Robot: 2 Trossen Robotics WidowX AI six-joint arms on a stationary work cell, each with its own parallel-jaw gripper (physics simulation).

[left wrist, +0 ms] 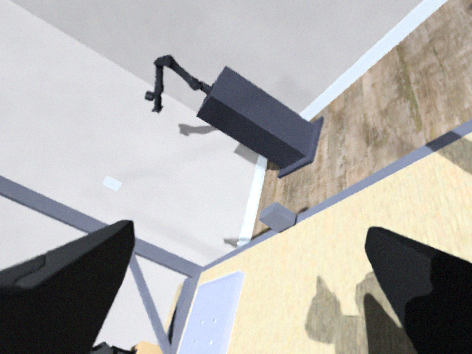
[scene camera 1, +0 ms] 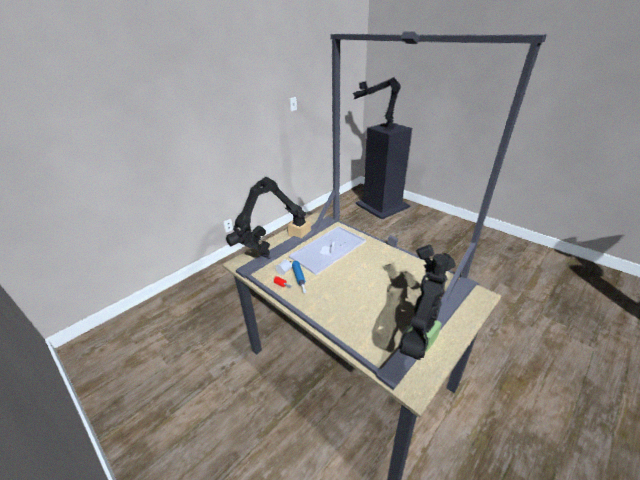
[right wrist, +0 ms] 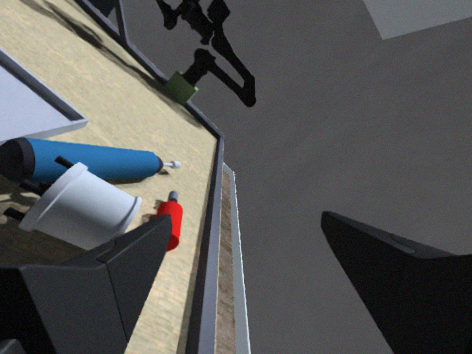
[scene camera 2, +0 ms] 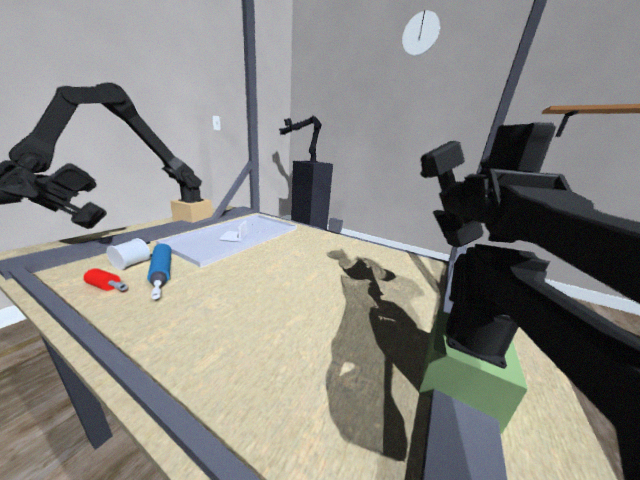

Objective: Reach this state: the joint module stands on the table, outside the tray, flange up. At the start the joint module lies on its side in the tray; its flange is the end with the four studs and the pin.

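Pixels of known places: left gripper, fingertip midpoint: [left wrist: 252,234] [scene camera 2: 428,192]; right gripper, fingertip midpoint: [scene camera 1: 263,251] [right wrist: 247,219] [scene camera 2: 63,209]; left arm's base at its link origin: [right wrist: 188,81] [scene camera 2: 474,341]; right arm's base at its link origin: [scene camera 1: 299,222] [scene camera 2: 191,200].
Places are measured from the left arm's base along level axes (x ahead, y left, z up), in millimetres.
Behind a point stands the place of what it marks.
The joint module [scene camera 1: 283,266] {x 741, y 100, z -29 mm} [scene camera 2: 128,254] {x 730, y 98, z -42 mm} [right wrist: 82,207] {x 777, y 82, z -31 mm}, a white cylinder with dark studs at its flange end, lies on its side on the table, outside the tray [scene camera 1: 314,262] {x 683, y -73, z -80 mm} [scene camera 2: 200,256] {x 658, y -38, z -80 mm} [left wrist: 222,295] {x 666, y -384, z -80 mm} [right wrist: 27,107] {x 651, y -46, z -80 mm}. Its studs point toward the left of the right wrist view. My right gripper [right wrist: 247,219] {x 815, y 157, z 66 mm} is open and empty, above the table edge near the module; one finger overlaps the module's lower edge in that view. My left gripper [left wrist: 252,234] {x 119, y -223, z 165 mm} is open and empty, raised high at the right side of the table, far from the module.
A blue screwdriver-like tool [scene camera 1: 297,271] {x 669, y 70, z -44 mm} [scene camera 2: 160,262] {x 637, y 77, z -43 mm} [right wrist: 97,160] {x 701, y 56, z -47 mm} lies between module and tray. A short red tool [scene camera 1: 279,281] {x 693, y 176, z -54 mm} [scene camera 2: 101,279] {x 676, y 174, z -54 mm} [right wrist: 172,225] {x 716, y 165, z -50 mm} lies nearer the front edge. A small white bracket [scene camera 1: 331,248] {x 651, y -181, z -29 mm} [scene camera 2: 240,231] {x 644, y -177, z -39 mm} stands in the tray. Frame posts rise at the table's sides.
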